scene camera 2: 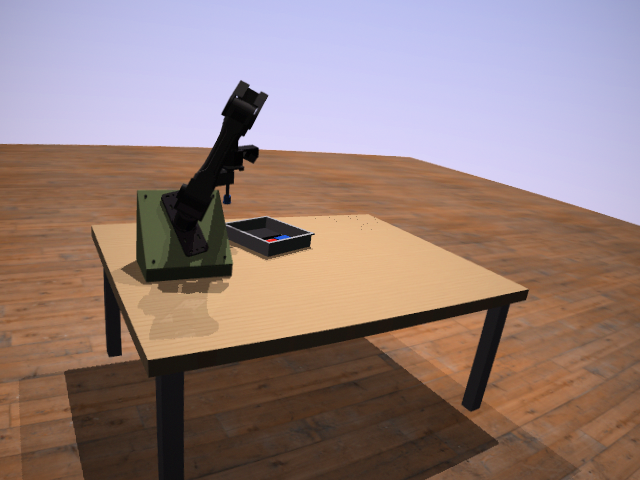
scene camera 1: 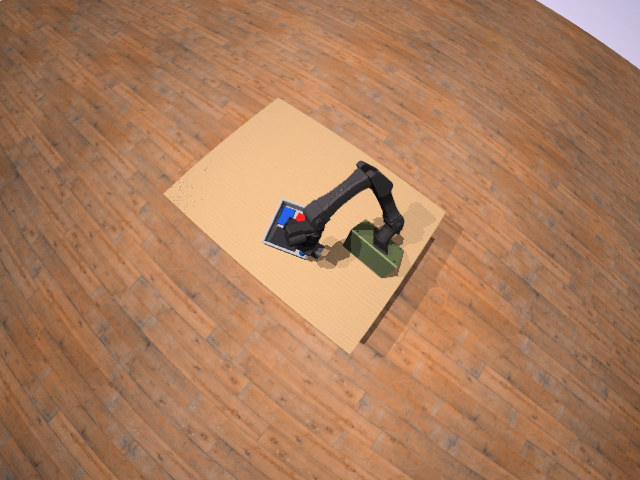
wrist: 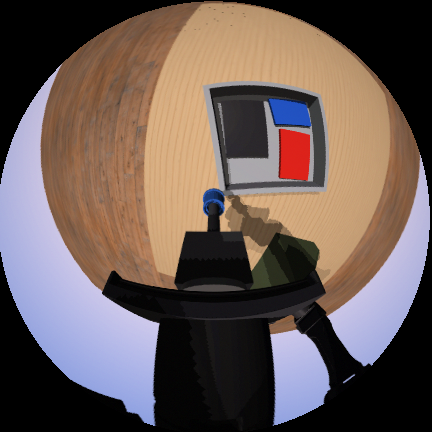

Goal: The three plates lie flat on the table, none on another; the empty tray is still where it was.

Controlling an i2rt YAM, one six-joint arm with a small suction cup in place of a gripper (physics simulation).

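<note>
A grey tray with a light rim stands on the table. Three flat plates lie inside it, apart from one another: a large dark one, a blue one and a red one. The arm partly covers the tray in scene camera 1. My gripper, a small blue suction cup, hangs in the air above the table near the tray, pointing down, with nothing on it. It is open.
The wooden table bears a green wedge-shaped base that carries the arm, beside the tray. The arm's shadow falls on the table between base and tray.
</note>
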